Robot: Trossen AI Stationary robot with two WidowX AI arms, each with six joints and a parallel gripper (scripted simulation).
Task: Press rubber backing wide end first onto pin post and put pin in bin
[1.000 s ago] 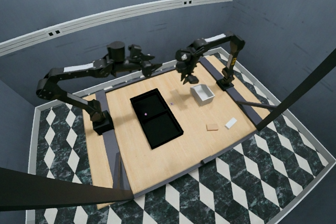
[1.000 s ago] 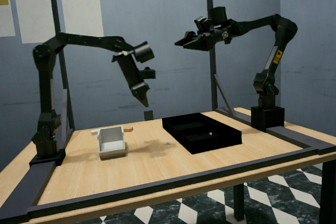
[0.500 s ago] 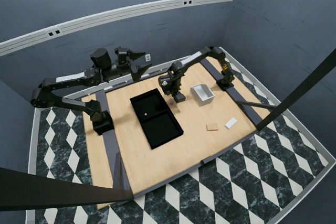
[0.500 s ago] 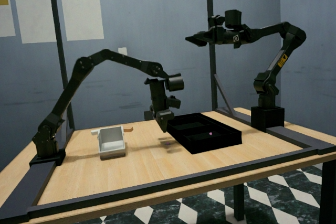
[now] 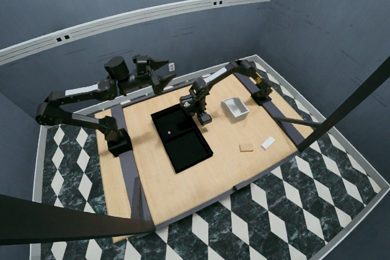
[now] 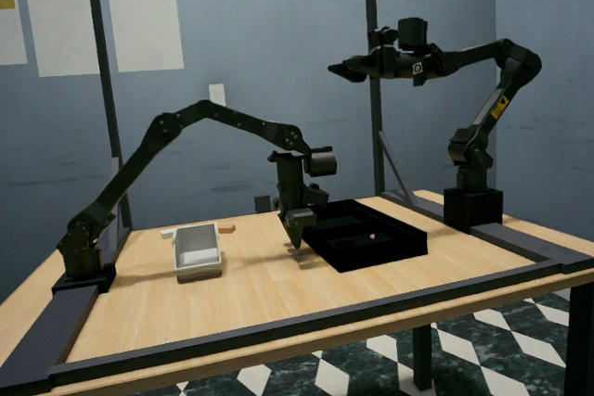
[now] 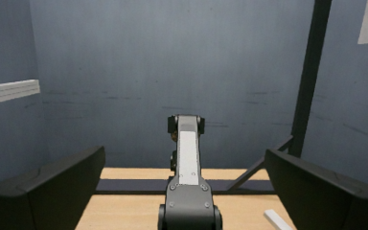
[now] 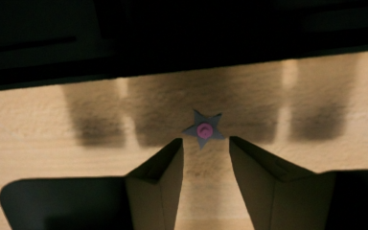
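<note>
The white bin is 22 cm to the right of my right hand, 2 cm below it and 2 cm behind it. Round my right hand: tan block (27 cm behind, 16 cm to the right, 5 cm below); then pink backing (20 cm to the left, 5 cm below, 1 cm behind); then black tray (15 cm to the left, 6 cm behind, 4 cm below).
</note>
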